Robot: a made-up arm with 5 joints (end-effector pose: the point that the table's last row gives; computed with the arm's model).
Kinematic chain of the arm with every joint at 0, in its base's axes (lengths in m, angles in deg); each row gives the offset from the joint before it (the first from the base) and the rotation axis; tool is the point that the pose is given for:
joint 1: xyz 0 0 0.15 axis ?
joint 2: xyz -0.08 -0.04 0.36 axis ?
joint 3: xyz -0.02 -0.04 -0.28 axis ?
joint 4: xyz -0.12 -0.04 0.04 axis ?
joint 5: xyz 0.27 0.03 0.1 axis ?
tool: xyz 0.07 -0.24 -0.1
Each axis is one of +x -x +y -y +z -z.
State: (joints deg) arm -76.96 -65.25 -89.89 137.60 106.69
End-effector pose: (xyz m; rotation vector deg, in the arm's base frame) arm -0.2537 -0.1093 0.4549 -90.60 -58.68 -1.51
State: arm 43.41 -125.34 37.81 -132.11 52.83
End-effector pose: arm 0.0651 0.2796 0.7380 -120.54 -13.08 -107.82
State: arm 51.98 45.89 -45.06 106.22 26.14
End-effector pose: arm -0.1115 -0.0746 0.5603 146.20 -68.31 69.96
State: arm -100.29 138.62 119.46 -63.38 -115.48
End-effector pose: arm 0.3055 -0.2569 0.4067 -33.99 155.22 75.86
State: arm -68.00 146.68 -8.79 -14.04 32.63
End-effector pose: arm -0.0636 -0.0375 0.9140 -76.61 -109.59 15.97
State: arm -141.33 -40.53 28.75 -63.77 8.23
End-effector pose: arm -0.2179 -0.0680 0.1335 27.23 134.07 114.59
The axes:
joint 1: -z
joint 2: -x
joint 3: +z
joint 4: -x
joint 5: -z

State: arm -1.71 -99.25 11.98 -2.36 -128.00
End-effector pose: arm 0.1449 0.1581 0.7543 44.50 -115.51 95.61
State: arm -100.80 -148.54 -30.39 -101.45 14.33
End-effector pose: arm -0.2995 -0.0179 0.8375 -52.67 -113.52 86.96
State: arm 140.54 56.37 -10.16 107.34 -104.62
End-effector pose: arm -0.4873 0.2089 0.4517 94.84 136.49 -20.14
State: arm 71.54 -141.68 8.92 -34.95 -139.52
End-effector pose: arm -0.0702 -0.1530 0.6869 58.79 169.64 -9.87
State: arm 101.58 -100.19 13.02 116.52 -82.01
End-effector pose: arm 0.1915 -0.3484 0.5451 -11.97 16.75 -23.47
